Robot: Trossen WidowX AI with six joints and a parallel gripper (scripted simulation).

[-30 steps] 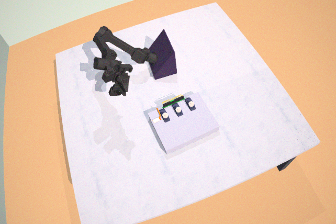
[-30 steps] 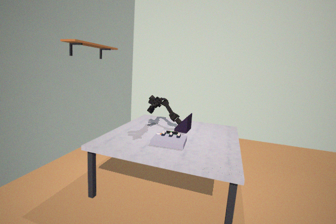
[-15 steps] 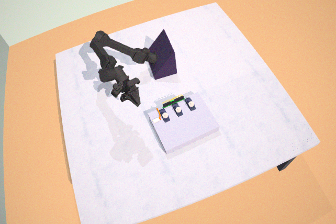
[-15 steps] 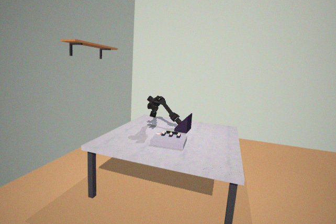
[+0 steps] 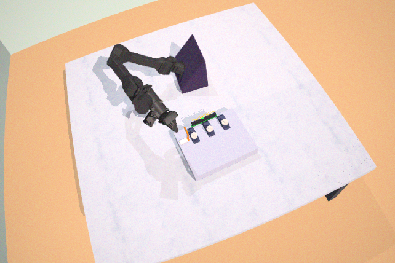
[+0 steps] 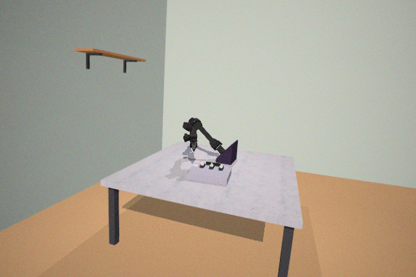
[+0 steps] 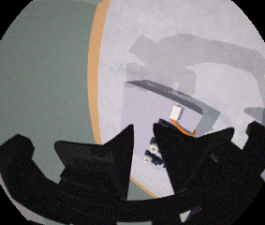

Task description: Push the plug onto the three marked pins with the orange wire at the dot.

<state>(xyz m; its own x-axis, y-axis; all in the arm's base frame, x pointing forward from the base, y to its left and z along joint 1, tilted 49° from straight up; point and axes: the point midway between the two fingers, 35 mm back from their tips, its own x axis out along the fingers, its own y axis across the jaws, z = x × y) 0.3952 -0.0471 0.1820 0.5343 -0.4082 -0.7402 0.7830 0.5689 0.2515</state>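
My gripper tip is now 140 mm to the right of the green band, 100 mm above it and 80 mm past it. Also, from my gripper tip: printed holder (150 mm to the left, 150 mm below, 80 mm ahead).
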